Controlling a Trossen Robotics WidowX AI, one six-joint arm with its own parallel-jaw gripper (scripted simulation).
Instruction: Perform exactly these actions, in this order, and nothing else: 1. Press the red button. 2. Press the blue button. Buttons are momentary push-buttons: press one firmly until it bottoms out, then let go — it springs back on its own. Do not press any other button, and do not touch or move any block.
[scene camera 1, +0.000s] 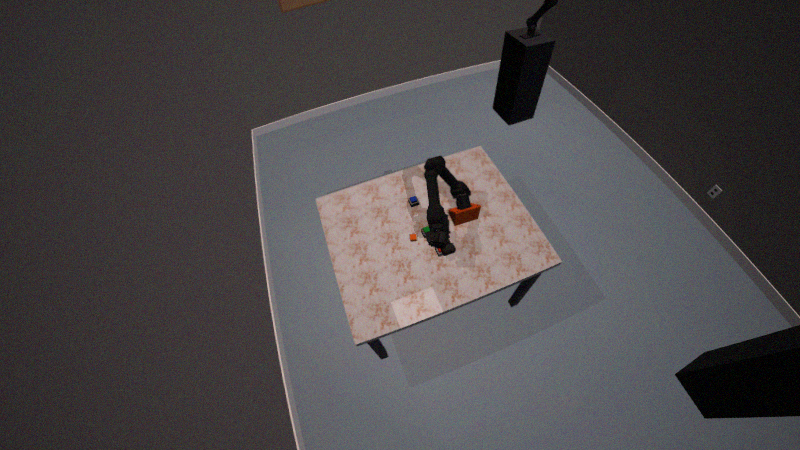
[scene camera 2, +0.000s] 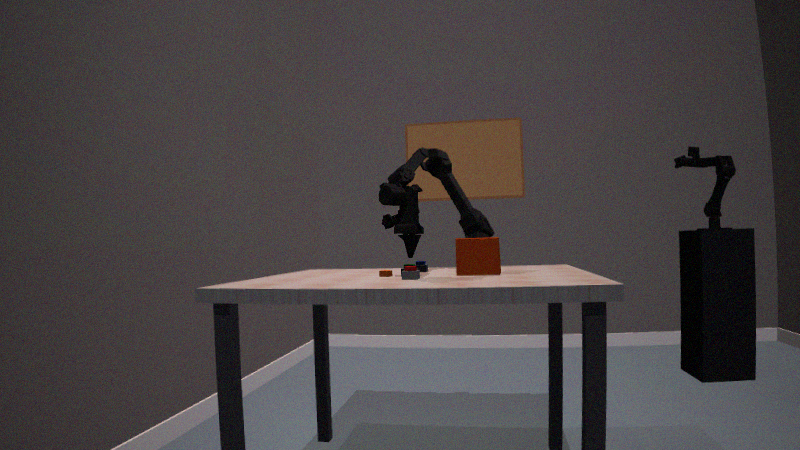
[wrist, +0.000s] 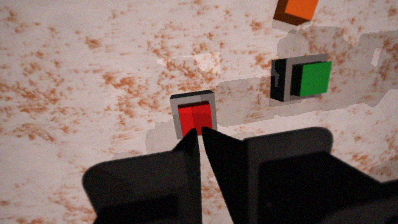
Labels:
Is the gripper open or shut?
Shut.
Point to a red button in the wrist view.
196, 115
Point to the gripper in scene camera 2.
At 410, 257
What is the gripper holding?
Nothing.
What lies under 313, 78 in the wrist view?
A green button.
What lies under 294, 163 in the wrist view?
The gripper.

